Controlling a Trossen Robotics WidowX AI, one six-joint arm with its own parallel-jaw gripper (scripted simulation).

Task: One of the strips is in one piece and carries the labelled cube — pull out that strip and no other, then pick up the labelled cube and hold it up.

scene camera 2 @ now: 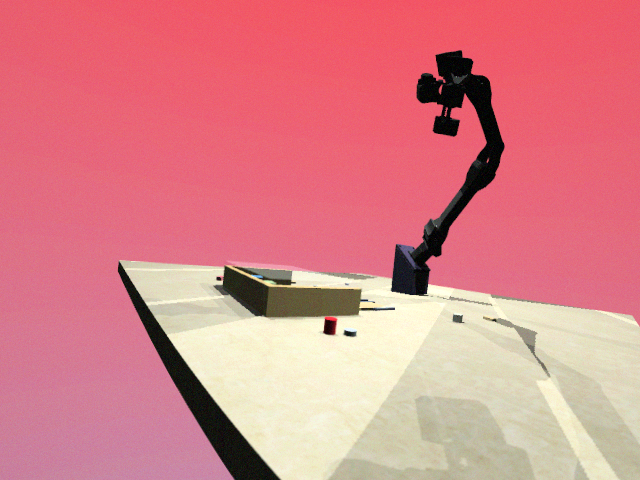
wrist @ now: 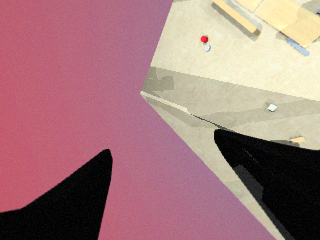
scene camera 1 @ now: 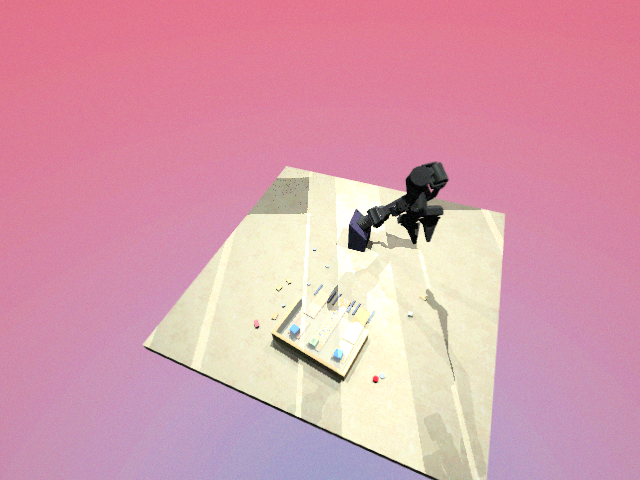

my gripper: scene camera 2; wrist 163, 144; scene camera 1
same spot on my gripper: [scene camera 1: 429, 222] = [scene camera 2: 457, 76]
